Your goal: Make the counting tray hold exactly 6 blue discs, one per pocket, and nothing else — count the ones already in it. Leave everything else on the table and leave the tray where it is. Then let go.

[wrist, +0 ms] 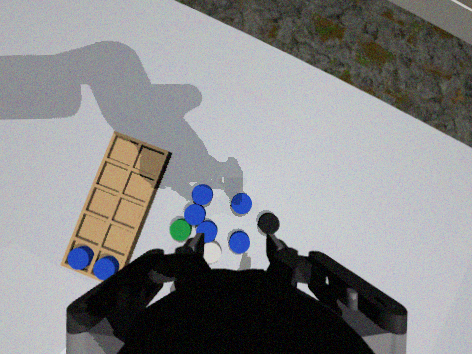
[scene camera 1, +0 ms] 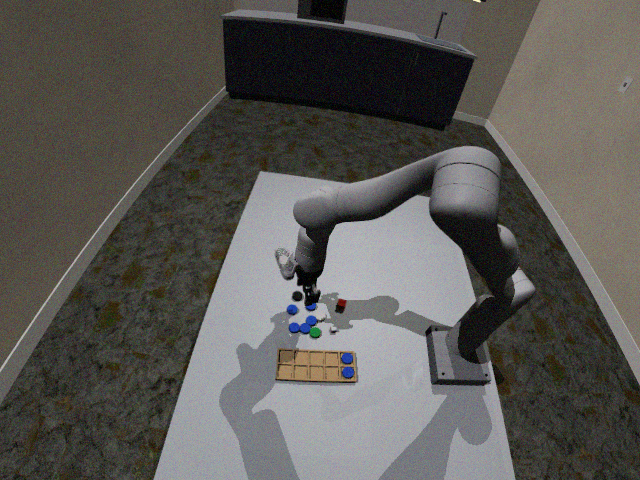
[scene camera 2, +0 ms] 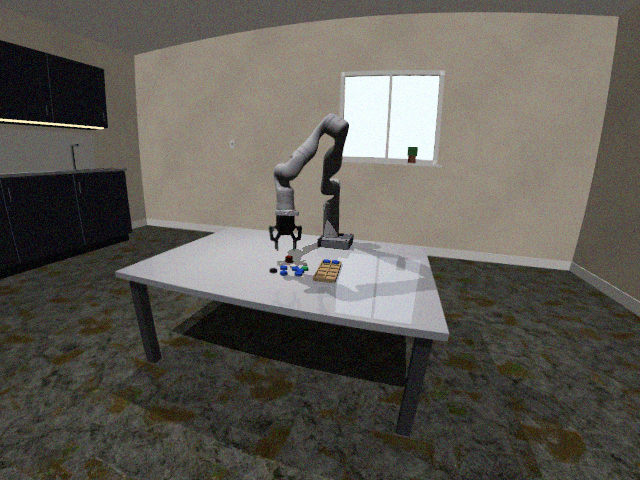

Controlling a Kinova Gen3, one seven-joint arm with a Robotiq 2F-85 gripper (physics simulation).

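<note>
The wooden counting tray (scene camera 1: pixel 301 365) (scene camera 2: pixel 321 279) (wrist: pixel 97 175) has two rows of pockets. Two blue discs, one (scene camera 1: pixel 346 358) (wrist: pixel 80 257) and another (scene camera 1: pixel 347 372) (wrist: pixel 106 267), sit in the two pockets at one end; the other pockets are empty. Several loose blue discs lie on the table beside the tray, among them one (scene camera 1: pixel 292 309) (wrist: pixel 241 203), one (wrist: pixel 202 194) and one (wrist: pixel 239 242). My gripper (scene camera 2: pixel 287 249) (wrist: pixel 235 242) is open and empty, pointing down above the loose discs. In the wrist view the last of these discs shows between its fingertips.
A green disc (scene camera 1: pixel 315 332) (wrist: pixel 180 230) lies near the tray. A black disc (scene camera 1: pixel 297 296) (wrist: pixel 268 223) and a white disc (wrist: pixel 212 252) lie near the loose blue ones. A red block (scene camera 1: pixel 341 304) (scene camera 2: pixel 288 258) and a small white piece (scene camera 1: pixel 333 329) lie towards the robot base.
</note>
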